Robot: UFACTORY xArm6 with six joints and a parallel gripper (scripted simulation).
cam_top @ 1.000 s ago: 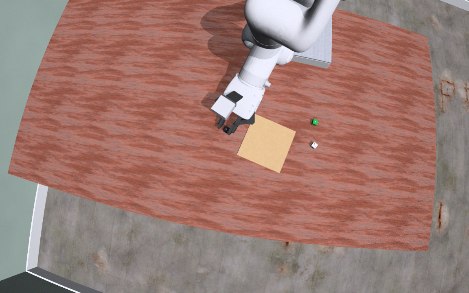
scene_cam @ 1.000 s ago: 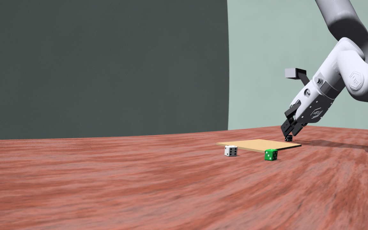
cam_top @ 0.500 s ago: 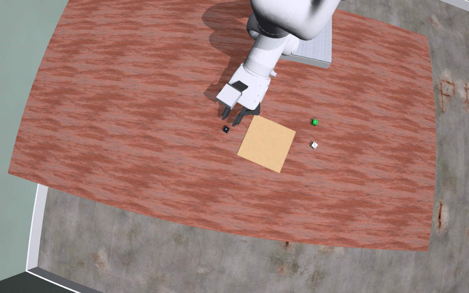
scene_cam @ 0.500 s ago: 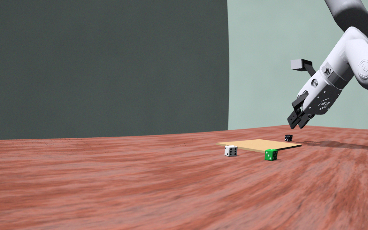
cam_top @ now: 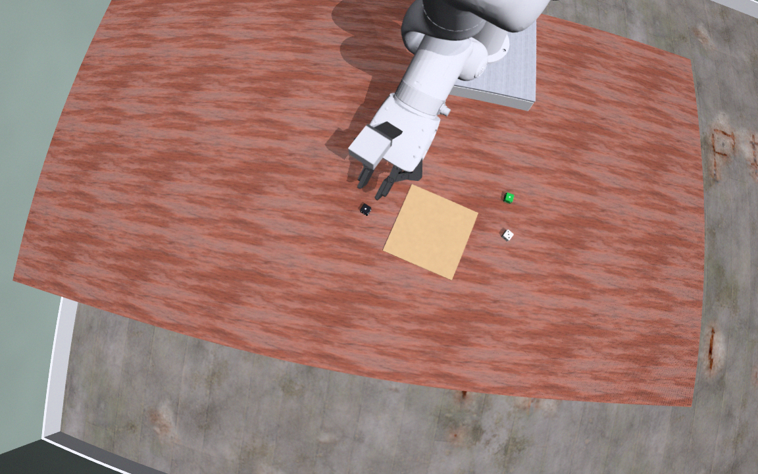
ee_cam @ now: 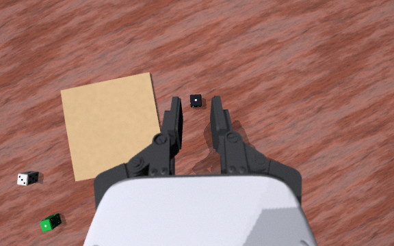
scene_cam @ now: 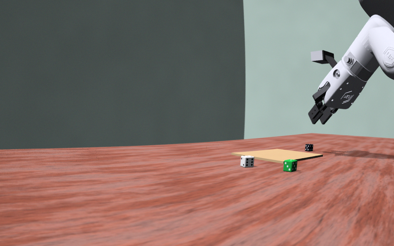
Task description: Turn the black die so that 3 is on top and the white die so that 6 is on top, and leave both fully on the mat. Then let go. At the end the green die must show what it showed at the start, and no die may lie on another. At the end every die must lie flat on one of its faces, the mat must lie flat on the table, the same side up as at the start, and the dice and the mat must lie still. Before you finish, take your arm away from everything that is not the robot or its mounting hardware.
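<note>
My gripper is now 80 mm above the black die, 30 mm short of it and 20 mm to the left of it. Also, from my hand: green die: 260 mm to the left, 80 mm below; white die: 250 mm to the left, 80 mm below, 70 mm ahead; tan mat: 110 mm to the left, 90 mm below, 70 mm ahead.
</note>
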